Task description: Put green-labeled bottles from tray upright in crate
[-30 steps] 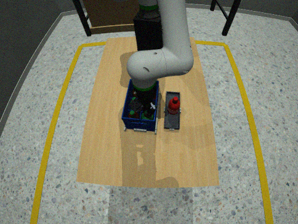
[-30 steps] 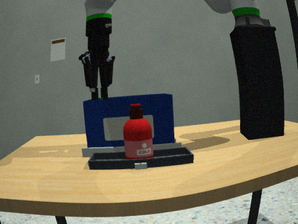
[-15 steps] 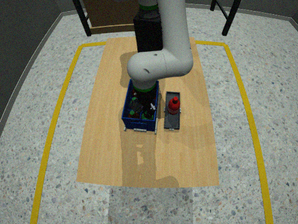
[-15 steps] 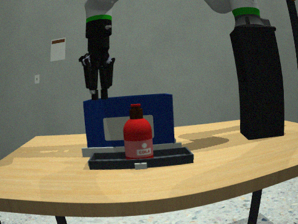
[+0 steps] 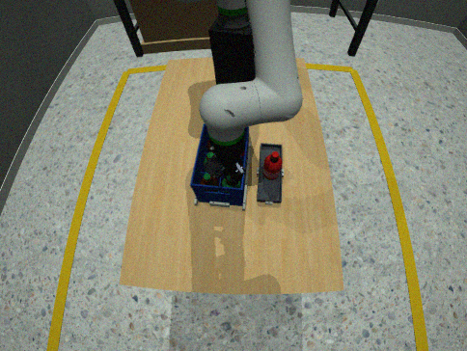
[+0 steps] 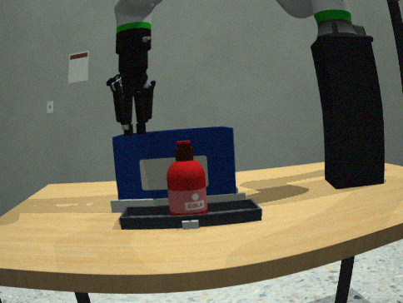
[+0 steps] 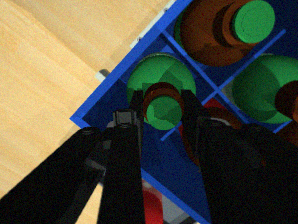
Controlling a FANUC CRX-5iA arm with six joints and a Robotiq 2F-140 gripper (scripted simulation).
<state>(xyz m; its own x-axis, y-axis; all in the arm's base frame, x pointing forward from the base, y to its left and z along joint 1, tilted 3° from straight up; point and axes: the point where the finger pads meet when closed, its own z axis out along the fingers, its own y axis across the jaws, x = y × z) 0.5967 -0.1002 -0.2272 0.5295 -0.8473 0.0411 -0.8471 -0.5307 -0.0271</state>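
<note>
Right now my hand is 100 mm past the blue crate, 80 mm above it and 20 mm to the left of it. Round my hand: red cola bottle: 180 mm to the left, 80 mm below, 70 mm behind; tray: 170 mm to the left, 160 mm below, 70 mm behind.
</note>
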